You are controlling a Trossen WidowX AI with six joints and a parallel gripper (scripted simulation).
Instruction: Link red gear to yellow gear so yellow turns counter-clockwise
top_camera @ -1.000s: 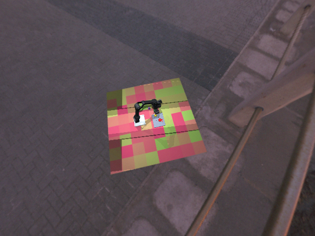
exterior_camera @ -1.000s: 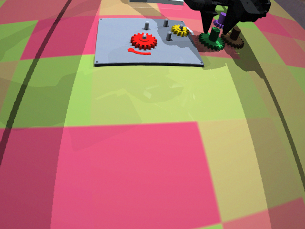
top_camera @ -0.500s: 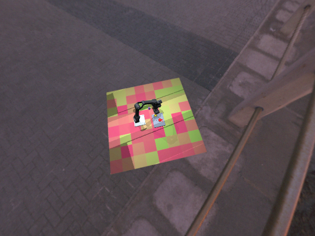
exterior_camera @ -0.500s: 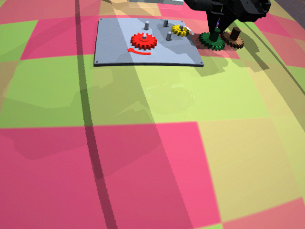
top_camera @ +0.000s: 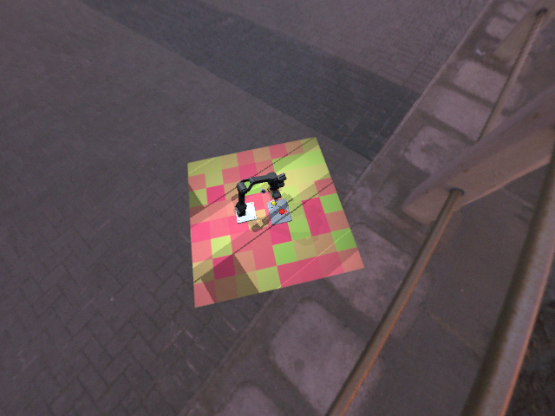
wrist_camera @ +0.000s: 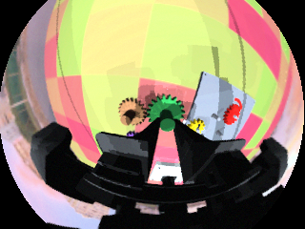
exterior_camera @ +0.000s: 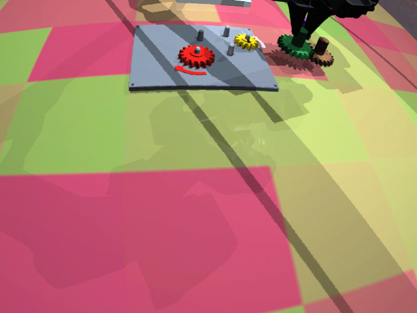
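My gripper tip is now 9 cm past the purple gear, 7 cm to the right of it and 4 cm above it. Also, from my gripper tip: yellow gear 8 cm to the right, 4 cm below, 3 cm behind; green gear 1 cm below; brown gear 7 cm to the left, 4 cm below, 2 cm behind.
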